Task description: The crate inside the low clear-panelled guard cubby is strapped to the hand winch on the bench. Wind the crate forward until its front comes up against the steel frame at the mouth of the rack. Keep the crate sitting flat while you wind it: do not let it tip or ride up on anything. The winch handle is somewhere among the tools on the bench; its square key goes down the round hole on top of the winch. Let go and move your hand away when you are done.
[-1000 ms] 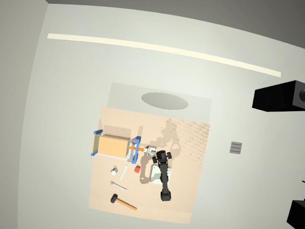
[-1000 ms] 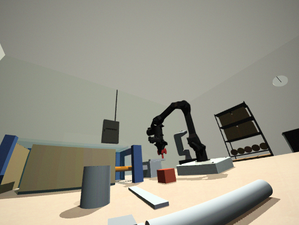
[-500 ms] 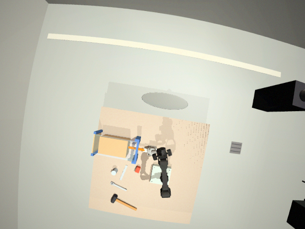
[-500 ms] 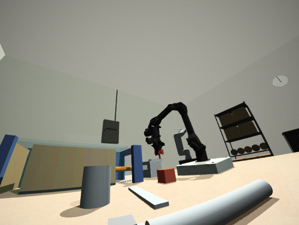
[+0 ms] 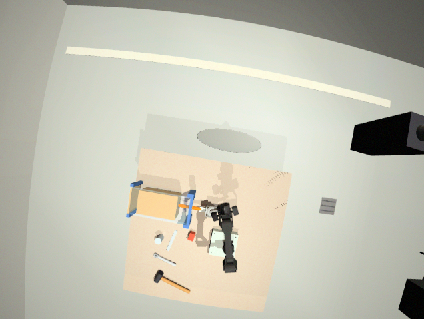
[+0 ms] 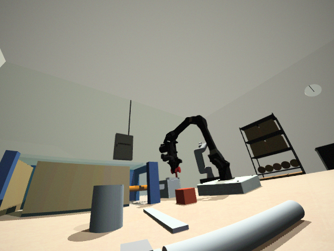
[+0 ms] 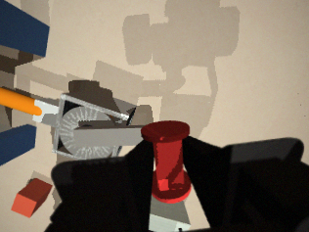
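The winch lies 100 mm below my gripper tip, 70 mm ahead of it and 40 mm to the left of it. Round my gripper tip: winch crank handle (30 mm to the left, 30 mm below, 30 mm ahead); then blue frame (250 mm ahead, 60 mm to the left, 20 mm below); then red knob (10 mm to the left, 10 mm behind).
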